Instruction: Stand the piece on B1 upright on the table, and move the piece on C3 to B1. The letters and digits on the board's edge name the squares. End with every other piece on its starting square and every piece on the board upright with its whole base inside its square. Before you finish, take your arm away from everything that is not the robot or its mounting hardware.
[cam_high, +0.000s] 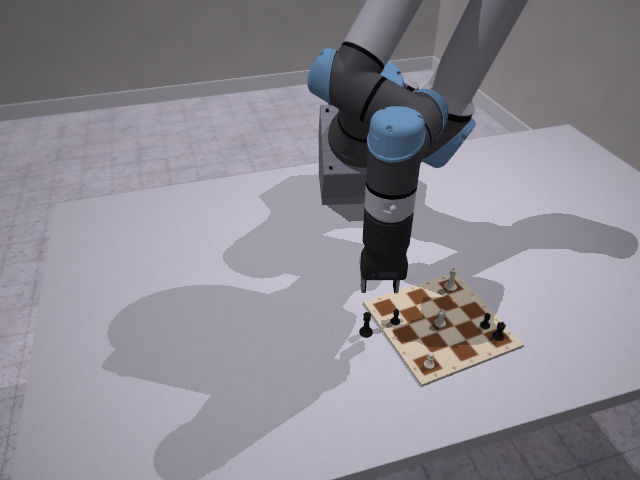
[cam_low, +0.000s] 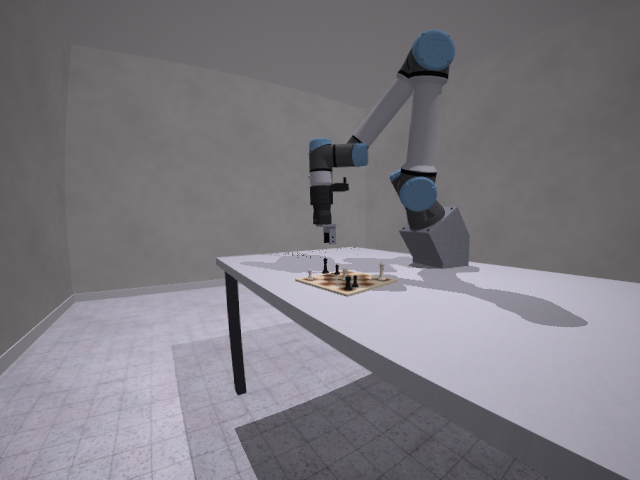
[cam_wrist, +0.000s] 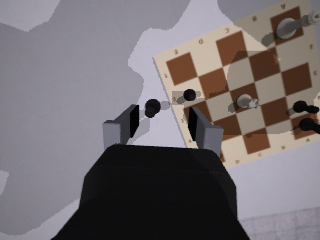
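Right now the chessboard is 120 mm to the left of my hand, 120 mm below it and 40 mm ahead of it. Also, from my hand: white pawn (120 mm ahead, 100 mm below, 40 mm to the left); then tall white piece (190 mm to the left, 90 mm below, 40 mm behind).
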